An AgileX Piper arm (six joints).
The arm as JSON. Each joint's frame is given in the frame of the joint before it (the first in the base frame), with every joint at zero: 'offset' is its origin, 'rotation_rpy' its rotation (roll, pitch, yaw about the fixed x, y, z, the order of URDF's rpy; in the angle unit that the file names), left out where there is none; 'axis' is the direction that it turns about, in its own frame. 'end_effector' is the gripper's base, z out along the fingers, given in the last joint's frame.
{
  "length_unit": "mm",
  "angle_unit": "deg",
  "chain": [
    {
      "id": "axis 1",
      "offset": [
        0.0,
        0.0,
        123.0
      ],
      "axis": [
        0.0,
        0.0,
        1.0
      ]
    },
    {
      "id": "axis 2",
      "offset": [
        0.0,
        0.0,
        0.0
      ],
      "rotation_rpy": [
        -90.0,
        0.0,
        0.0
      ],
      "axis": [
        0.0,
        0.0,
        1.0
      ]
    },
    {
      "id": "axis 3",
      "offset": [
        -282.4,
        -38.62,
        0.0
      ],
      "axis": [
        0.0,
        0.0,
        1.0
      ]
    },
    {
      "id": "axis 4",
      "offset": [
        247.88,
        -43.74,
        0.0
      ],
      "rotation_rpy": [
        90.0,
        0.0,
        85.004
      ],
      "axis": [
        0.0,
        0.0,
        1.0
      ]
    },
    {
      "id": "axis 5",
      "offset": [
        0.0,
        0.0,
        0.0
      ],
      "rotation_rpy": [
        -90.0,
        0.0,
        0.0
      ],
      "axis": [
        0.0,
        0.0,
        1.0
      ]
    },
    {
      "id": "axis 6",
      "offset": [
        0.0,
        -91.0,
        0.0
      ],
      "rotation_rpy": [
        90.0,
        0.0,
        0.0
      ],
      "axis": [
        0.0,
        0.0,
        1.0
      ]
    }
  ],
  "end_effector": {
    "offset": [
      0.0,
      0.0,
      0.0
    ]
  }
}
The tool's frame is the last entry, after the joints.
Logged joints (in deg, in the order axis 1, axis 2, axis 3, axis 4, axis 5, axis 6), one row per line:
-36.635 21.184 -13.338 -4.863 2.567 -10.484
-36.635 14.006 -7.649 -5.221 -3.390 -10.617
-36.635 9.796 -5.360 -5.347 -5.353 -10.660
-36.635 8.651 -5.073 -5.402 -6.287 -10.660
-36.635 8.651 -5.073 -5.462 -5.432 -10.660
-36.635 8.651 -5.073 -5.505 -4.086 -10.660
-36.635 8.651 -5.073 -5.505 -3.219 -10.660
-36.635 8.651 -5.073 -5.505 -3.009 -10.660
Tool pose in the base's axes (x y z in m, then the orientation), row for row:
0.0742 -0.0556 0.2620 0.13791 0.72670 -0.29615 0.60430
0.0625 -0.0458 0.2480 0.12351 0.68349 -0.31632 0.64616
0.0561 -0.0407 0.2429 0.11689 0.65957 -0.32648 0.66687
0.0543 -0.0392 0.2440 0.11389 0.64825 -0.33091 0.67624
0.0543 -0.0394 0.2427 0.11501 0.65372 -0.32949 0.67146
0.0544 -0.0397 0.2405 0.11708 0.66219 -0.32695 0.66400
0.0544 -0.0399 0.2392 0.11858 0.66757 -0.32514 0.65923
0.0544 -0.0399 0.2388 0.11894 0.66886 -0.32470 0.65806
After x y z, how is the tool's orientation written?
As a quaternion, x y z w.
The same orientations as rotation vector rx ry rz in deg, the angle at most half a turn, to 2 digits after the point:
18.29 96.35 -39.27
16.10 89.10 -41.24
15.11 85.28 -42.21
14.67 83.51 -42.63
14.84 84.37 -42.52
15.16 85.72 -42.32
15.38 86.58 -42.17
15.43 86.78 -42.13

